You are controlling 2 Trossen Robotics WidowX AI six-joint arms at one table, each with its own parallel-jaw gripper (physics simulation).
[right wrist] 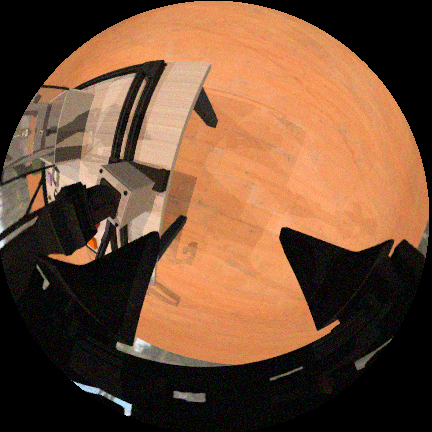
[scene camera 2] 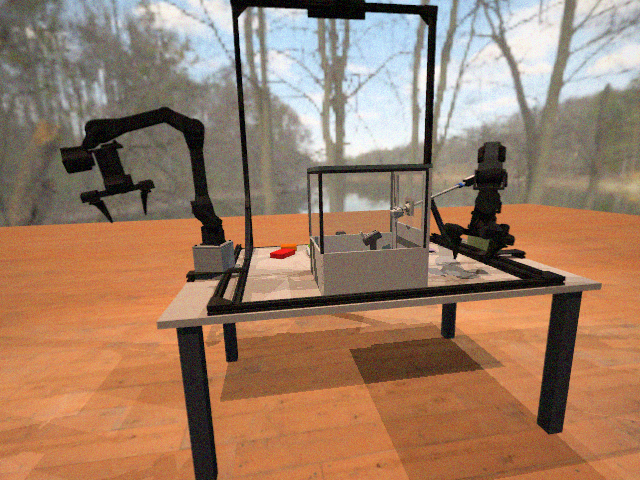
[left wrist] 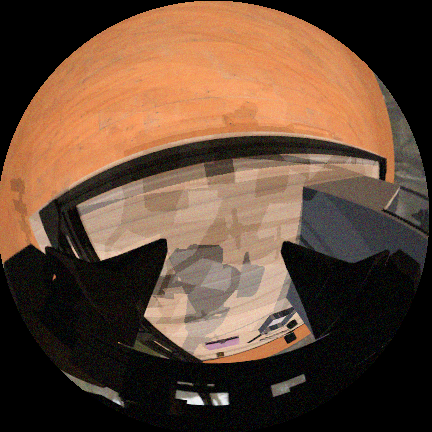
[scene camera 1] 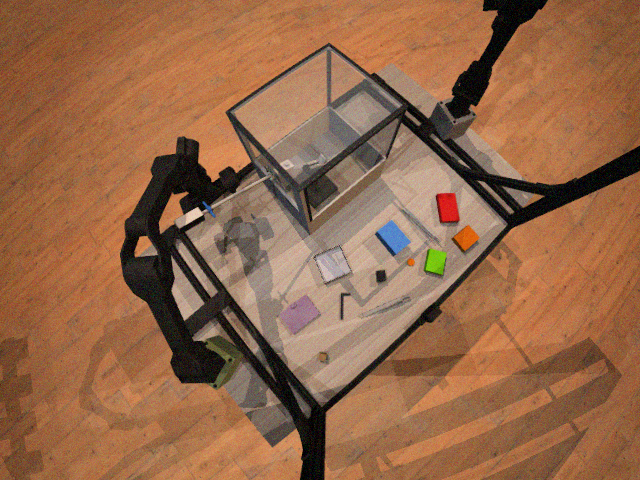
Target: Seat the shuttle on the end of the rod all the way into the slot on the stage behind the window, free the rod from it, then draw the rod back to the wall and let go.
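Seen in the pictures: left gripper, fingertip midpoint: (scene camera 2: 470, 261) (left wrist: 226, 246); right gripper, fingertip midpoint: (right wrist: 221, 235) (scene camera 2: 129, 219); left arm's base at its link origin: (scene camera 1: 210, 364); right arm's base at its link origin: (right wrist: 107, 197) (scene camera 2: 213, 243) (scene camera 1: 457, 108).
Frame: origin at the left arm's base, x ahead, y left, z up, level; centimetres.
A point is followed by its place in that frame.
Note:
The rod (scene camera 1: 242, 189) @[x 42.9, y 11.3, z 16.1 cm] (scene camera 2: 445, 191) @[x 39.6, y 12.8, z 17.0 cm] slants down through the side wall of the glazed box (scene camera 1: 279, 78) @[x 68.1, y 15.3, z 25.4 cm] (scene camera 2: 374, 271) @[x 69.7, y 15.9, z -3.6 cm]. Its white handle (scene camera 1: 189, 219) @[x 30.4, y 14.9, z 21.6 cm] and blue crosspiece (scene camera 1: 208, 208) @[x 34.7, y 13.8, z 19.6 cm] (scene camera 2: 460, 184) @[x 35.0, y 14.5, z 19.1 cm] are outside. A small grey piece (scene camera 2: 397, 212) @[x 55.4, y 8.5, z 11.2 cm] shows at its inner end in scene camera 2; shuttle details are too small to tell. The slot cannot be made out. My left gripper (scene camera 1: 209, 191) (left wrist: 226, 246) @[x 41.0, y 24.3, z -3.2 cm] is open and empty, beside the rod outside the box; the rod does not show in the left wrist view. My right gripper (scene camera 2: 128, 217) @[x 129.1, y -25.8, z 11.8 cm] (right wrist: 221, 235) @[x 129.1, y -25.8, z 11.8 cm] is open and empty, away from the table.
A blue block (scene camera 1: 392, 237) @[x 57.0, y -26.2, z -5.7 cm], red block (scene camera 1: 447, 207) @[x 75.8, y -37.8, z -7.6 cm], orange block (scene camera 1: 465, 238) @[x 69.2, y -47.3, z -7.6 cm], green block (scene camera 1: 435, 261) @[x 57.6, y -41.6, z -7.7 cm], purple block (scene camera 1: 299, 314) @[x 23.3, y -13.2, z -8.8 cm], black cube (scene camera 1: 381, 275) @[x 45.4, y -28.7, z -7.2 cm] and hex key (scene camera 1: 341, 305) @[x 31.9, y -22.7, z -9.1 cm] lie on the table. Black rails (scene camera 2: 382, 295) @[x 71.9, y 22.3, z -8.1 cm] edge it, and an overhead frame (scene camera 2: 430, 93) @[x 3.4, y -30.5, z 58.5 cm] rises from them.

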